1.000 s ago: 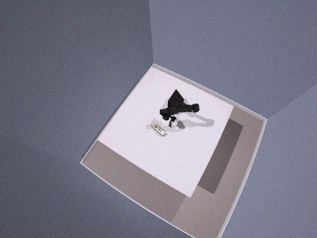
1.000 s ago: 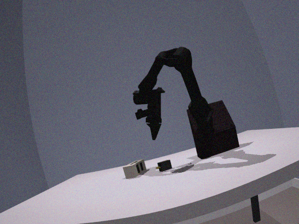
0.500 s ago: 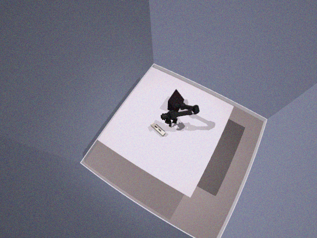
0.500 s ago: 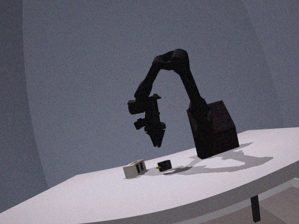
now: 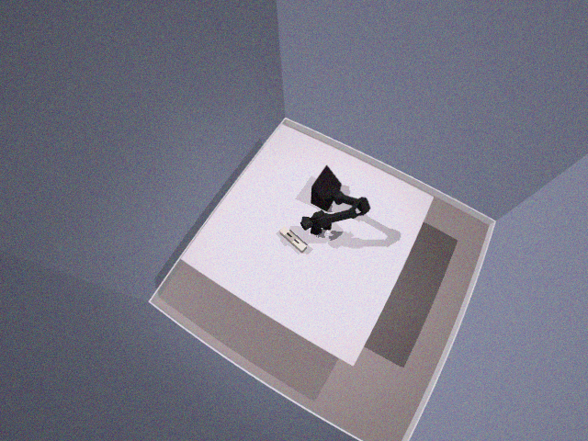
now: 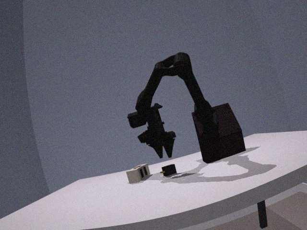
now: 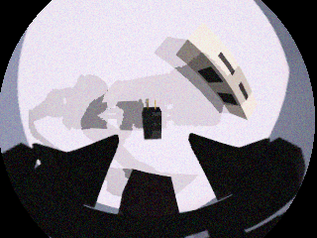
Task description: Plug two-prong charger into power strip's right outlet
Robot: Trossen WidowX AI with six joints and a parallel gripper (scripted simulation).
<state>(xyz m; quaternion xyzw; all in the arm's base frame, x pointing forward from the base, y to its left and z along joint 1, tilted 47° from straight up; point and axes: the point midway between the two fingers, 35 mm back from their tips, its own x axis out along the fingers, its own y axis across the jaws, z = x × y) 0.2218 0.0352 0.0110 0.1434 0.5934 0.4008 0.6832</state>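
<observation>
My gripper tip is 5 cm above the black two-prong charger, 1 cm to the right of it and 1 cm short of it.
</observation>
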